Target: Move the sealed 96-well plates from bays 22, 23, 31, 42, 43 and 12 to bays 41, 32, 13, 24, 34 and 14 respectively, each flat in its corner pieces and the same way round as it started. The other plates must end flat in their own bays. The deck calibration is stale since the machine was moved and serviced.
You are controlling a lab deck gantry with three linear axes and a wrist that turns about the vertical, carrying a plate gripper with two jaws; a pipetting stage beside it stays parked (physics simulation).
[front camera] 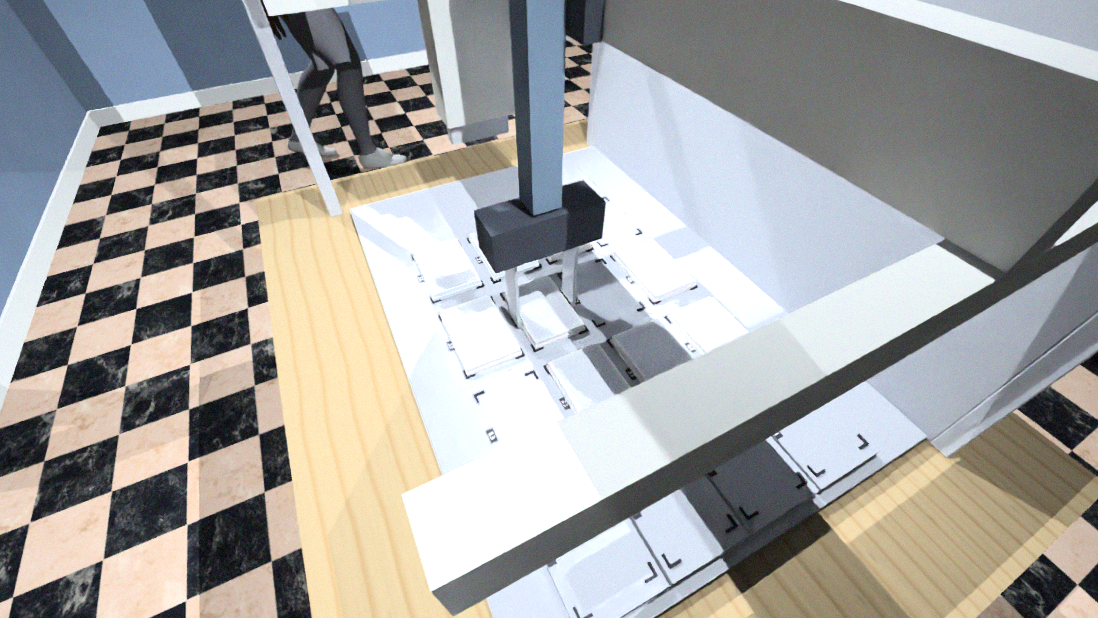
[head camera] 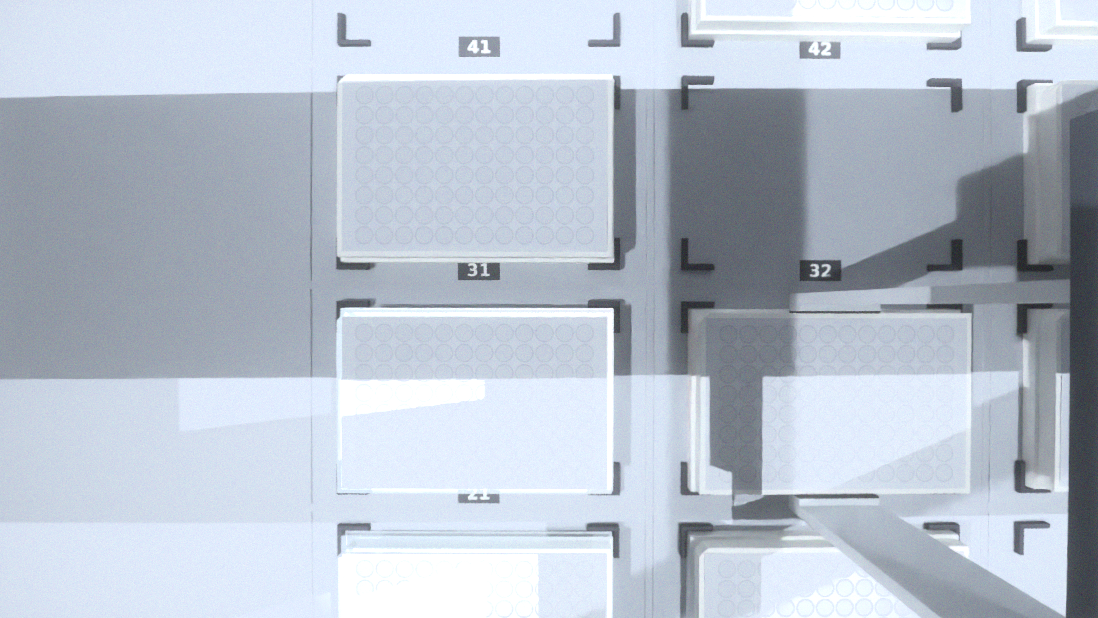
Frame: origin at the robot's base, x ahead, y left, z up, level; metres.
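Where they show: gripper, between the fingertips: (front camera: 542,309) (head camera: 827,401); robot's base, origin of its link: (front camera: 413,255).
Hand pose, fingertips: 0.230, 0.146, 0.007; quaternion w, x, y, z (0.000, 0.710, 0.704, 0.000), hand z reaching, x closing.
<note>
Things, the pixels of their top centre, and the offset from my fingertips, as dx, dy, dz. "spot": a spot on its surface instead.
- pale 96-well plate, centre of its top: (head camera: 837,404) (front camera: 542,306) +0.000, +0.000, +0.007
- Bay 32, a spot on its surface: (head camera: 820,270) spot: +0.001, +0.061, -0.007
- bay 41, a spot on its surface: (head camera: 478,46) spot: -0.162, +0.170, -0.007
- Bay 13, a spot on its surface: (front camera: 491,435) spot: +0.163, -0.155, -0.007
A pale 96-well plate (front camera: 554,320) (head camera: 868,399) lies flat in bay 22. My gripper (front camera: 544,313) (head camera: 835,405) is low over it, its jaws against the plate's two long edges, shut on it. A plate (head camera: 476,165) lies in bay 31, and plates in bays 42 (front camera: 656,270) (head camera: 833,11), 43 (front camera: 710,323) (head camera: 1079,16) and 12 (front camera: 480,337) (head camera: 768,583) show too. Bay 32 (head camera: 820,270) is empty, and the visible part of bay 41 (head camera: 478,46) holds no plate. Bay 13 (front camera: 491,435) is empty. Bays 14, 24 and 34 cannot be made out clearly.
Other plates lie in bays 21 (head camera: 476,445), 11 (front camera: 444,268) (head camera: 476,587), 33 (front camera: 653,353) (head camera: 1044,172) and 23 (front camera: 585,377) (head camera: 1041,399). The parked pipetting stage (front camera: 472,69) hangs behind the gripper. A thick pale beam (front camera: 653,437) crosses the front view and hides part of the deck.
</note>
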